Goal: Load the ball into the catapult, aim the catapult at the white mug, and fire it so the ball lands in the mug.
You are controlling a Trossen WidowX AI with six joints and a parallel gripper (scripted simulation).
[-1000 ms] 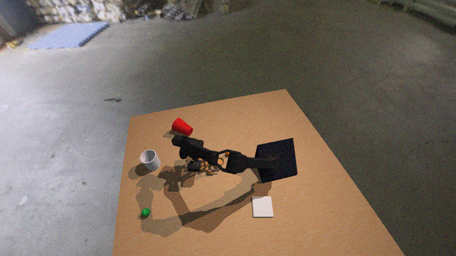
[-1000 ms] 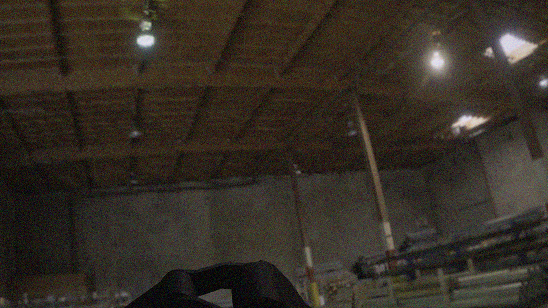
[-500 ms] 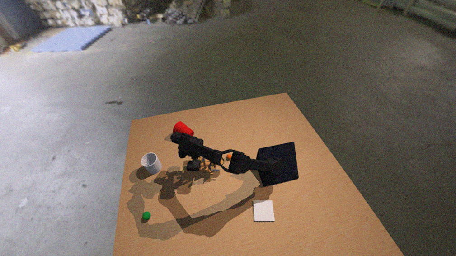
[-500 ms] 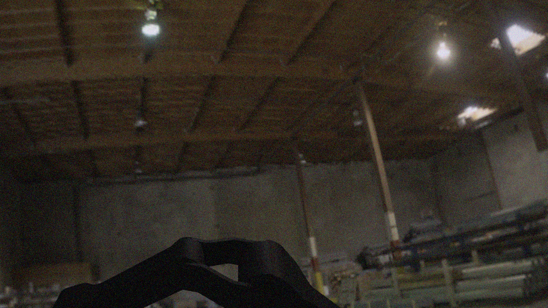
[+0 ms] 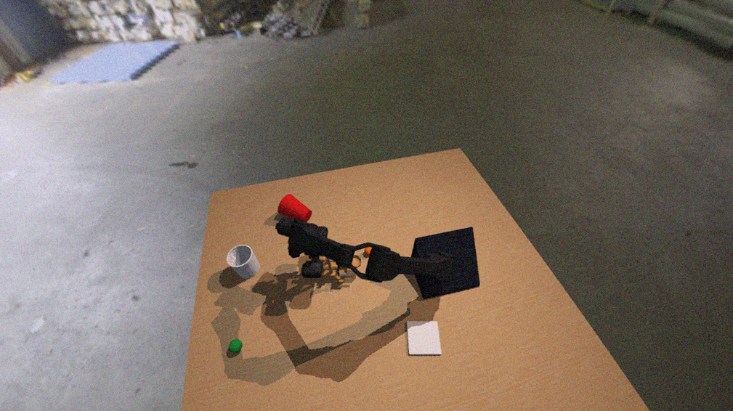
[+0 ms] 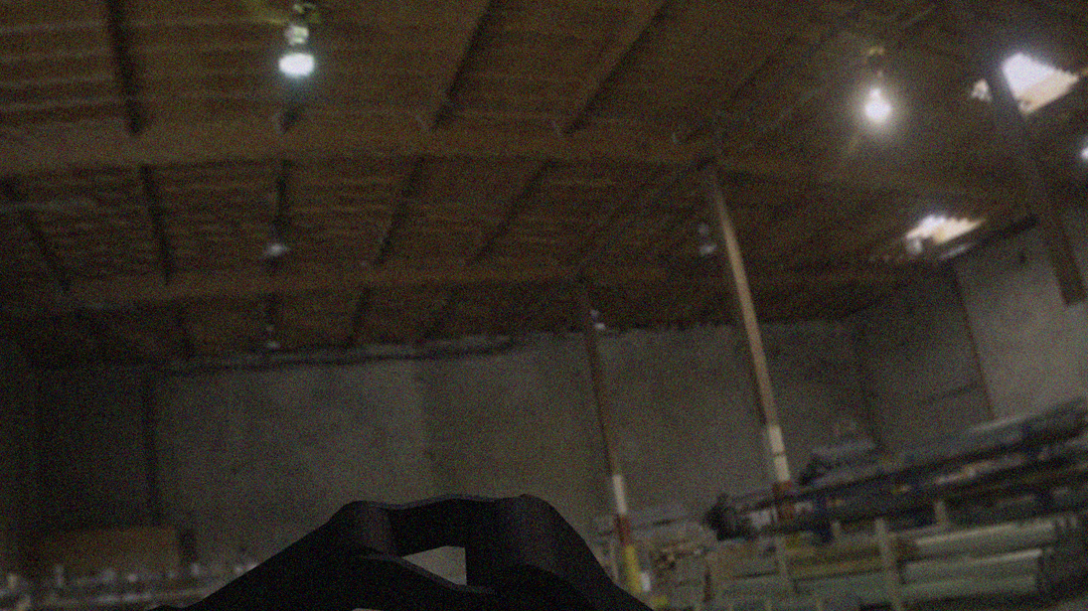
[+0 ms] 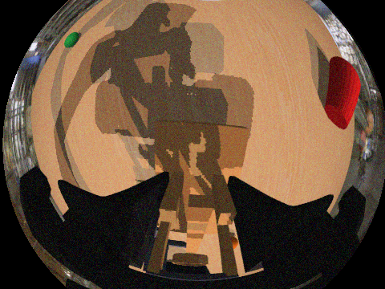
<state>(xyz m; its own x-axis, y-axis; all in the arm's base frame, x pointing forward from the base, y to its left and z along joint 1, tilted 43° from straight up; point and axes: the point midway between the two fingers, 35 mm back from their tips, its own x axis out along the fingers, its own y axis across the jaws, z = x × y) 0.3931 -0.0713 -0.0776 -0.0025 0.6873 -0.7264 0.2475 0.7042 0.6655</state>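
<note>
My gripper tip is 190 mm past the orange ball, 40 mm above it and 30 mm to the left of it. Also, from my gripper tip: white mug 270 mm ahead, 60 mm to the right, 20 mm below; green ball 290 mm ahead, 220 mm to the left, 30 mm below; wooden catapult 60 mm behind, 40 mm to the left, 20 mm above.
</note>
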